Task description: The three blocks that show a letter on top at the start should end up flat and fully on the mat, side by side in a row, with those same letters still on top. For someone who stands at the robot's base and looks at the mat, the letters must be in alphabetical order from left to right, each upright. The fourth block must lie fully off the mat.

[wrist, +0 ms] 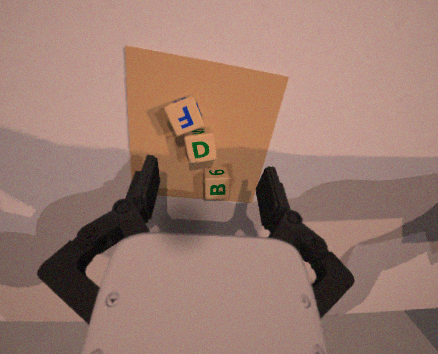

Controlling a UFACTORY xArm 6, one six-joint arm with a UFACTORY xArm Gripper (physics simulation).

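Frame: origin at the arm's base, x ahead, y left, z up, level; metres.
Where they show: gripper, fingertip midpoint: [211,173].
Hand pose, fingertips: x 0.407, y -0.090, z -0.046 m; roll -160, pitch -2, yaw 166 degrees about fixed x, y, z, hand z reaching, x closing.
Note:
Each offset is from my fingertips to the centre of the thing. Level surfaces: height alone.
The orange-brown mat {0.005 m ahead, 0.013 m right, 0.048 m down} [240,100] bears three wooden blocks. The block with a blue F {0.015 m ahead, 0.043 m right, 0.033 m down} [184,116] is left of the mat's middle, its letter tilted and almost upside down in this view. The block with a green D {0.006 m ahead, 0.014 m right, 0.033 m down} [200,148] is close below it, nearly upright; whether they touch is unclear. The block with a green B {0.004 m back, 0.030 m left, 0.033 m down} [217,185] lies at the mat's lower edge, its letter turned about a quarter, a 6 on its upper side face; whether it overhangs is unclear. My gripper [211,173] is open and empty, its fingers left and right of the B block in view, apparently above it. The fourth block does not show.
Pale table surface {0.050 m down} [350,110] surrounds the mat. Broad shadows of the arm and fingers fall across the table and the mat's lower part. A darker grey area lies along the bottom corners of the view.

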